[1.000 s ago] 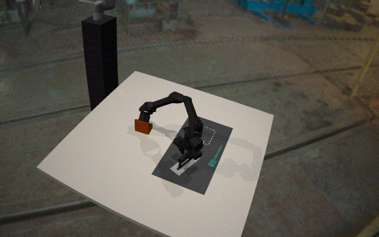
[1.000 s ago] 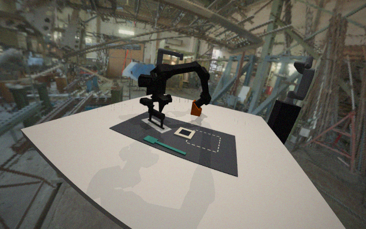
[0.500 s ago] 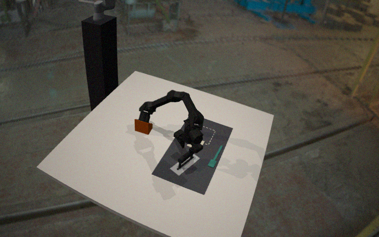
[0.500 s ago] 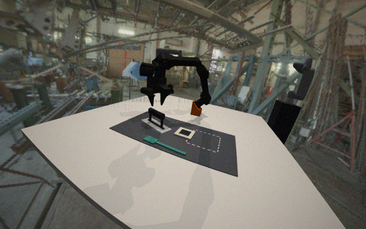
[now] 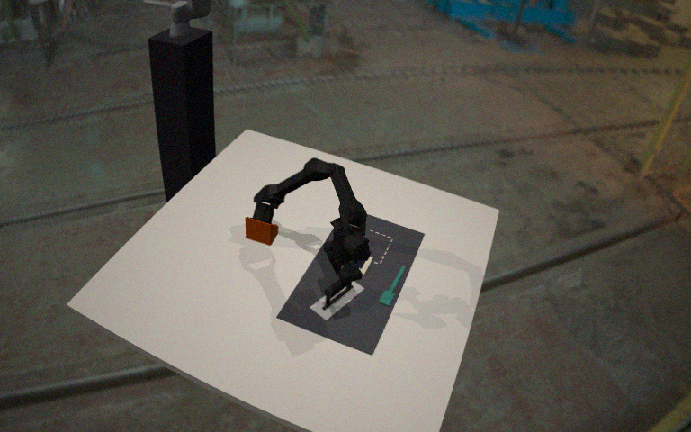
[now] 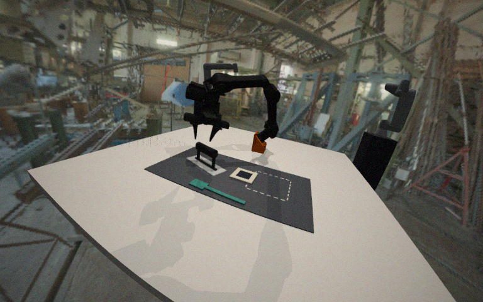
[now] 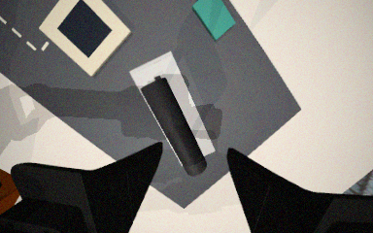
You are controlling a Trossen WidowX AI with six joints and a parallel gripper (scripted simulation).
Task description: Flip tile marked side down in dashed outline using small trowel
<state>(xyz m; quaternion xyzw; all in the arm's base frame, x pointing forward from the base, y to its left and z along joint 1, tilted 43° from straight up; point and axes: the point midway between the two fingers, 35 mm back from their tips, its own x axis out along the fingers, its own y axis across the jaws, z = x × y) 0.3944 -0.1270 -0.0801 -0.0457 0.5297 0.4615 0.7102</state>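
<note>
The trowel lies 7 cm below my gripper tip and 4 cm to the left of it. The rest, counted from my gripper tip: beige square tile: 20 cm to the left, 11 cm below, 2 cm behind; then dark mat: 16 cm to the left, 13 cm below, 1 cm ahead.
</note>
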